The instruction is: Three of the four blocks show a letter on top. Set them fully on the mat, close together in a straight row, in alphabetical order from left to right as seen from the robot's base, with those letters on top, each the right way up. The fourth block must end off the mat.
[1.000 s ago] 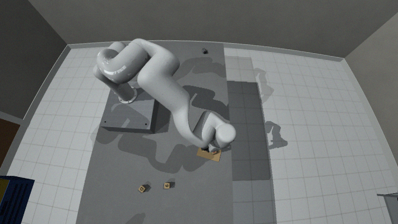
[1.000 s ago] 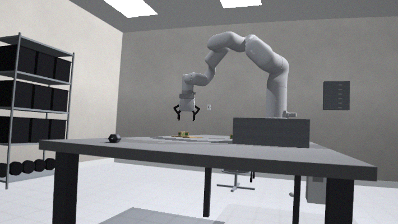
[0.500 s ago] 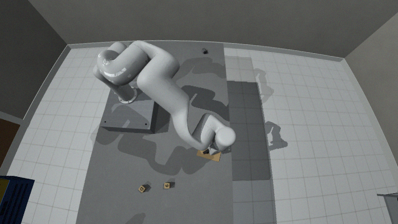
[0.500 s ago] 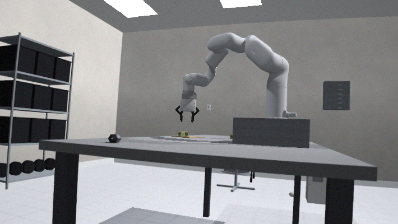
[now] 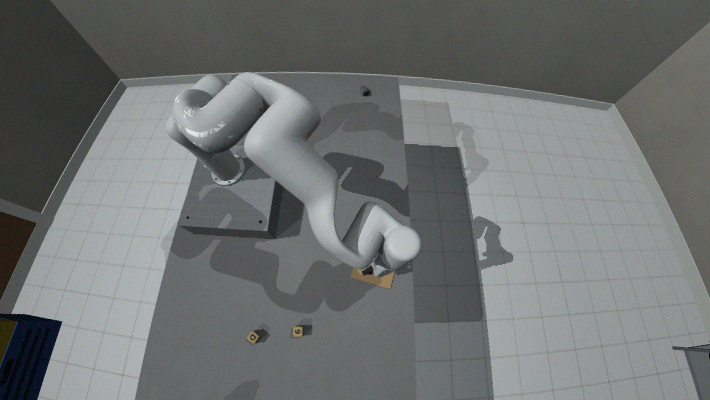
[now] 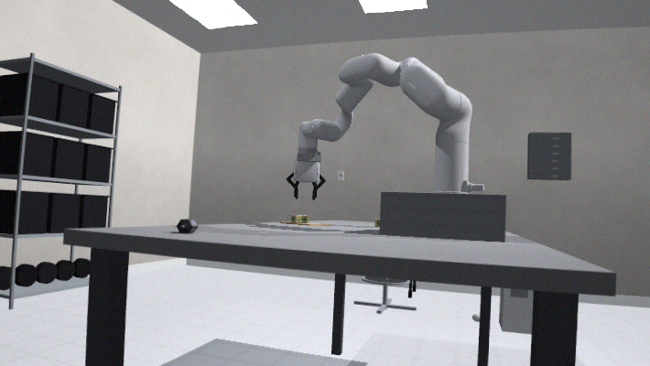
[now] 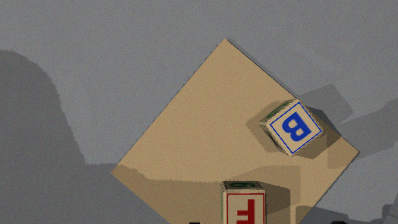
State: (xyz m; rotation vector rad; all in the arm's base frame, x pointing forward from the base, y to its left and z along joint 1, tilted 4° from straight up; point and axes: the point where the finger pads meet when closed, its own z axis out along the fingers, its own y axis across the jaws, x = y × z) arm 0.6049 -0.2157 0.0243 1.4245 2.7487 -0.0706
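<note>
My gripper is now 110 mm above the tan mat, 20 mm to the right of it and 20 mm past it. Also, from my hand: black faceted object (840 mm to the left, 210 mm behind, 100 mm below).
</note>
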